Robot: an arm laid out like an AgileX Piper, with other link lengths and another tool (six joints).
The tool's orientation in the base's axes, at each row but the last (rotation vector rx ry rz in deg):
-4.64, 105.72, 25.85
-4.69, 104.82, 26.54
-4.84, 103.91, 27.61
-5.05, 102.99, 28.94
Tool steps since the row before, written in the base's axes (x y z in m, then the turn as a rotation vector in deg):
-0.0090, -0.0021, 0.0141, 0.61, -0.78, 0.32
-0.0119, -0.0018, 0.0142, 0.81, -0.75, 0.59
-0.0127, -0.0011, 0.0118, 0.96, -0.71, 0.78
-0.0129, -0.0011, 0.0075, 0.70, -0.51, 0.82
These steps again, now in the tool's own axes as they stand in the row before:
-0.0106, 0.0043, -0.0124, -0.63, -0.81, 0.20
-0.0099, 0.0056, -0.0147, -0.94, -0.76, 0.33
-0.0074, 0.0061, -0.0145, -1.15, -0.72, 0.44
-0.0035, 0.0053, -0.0136, -1.07, -0.44, 0.27

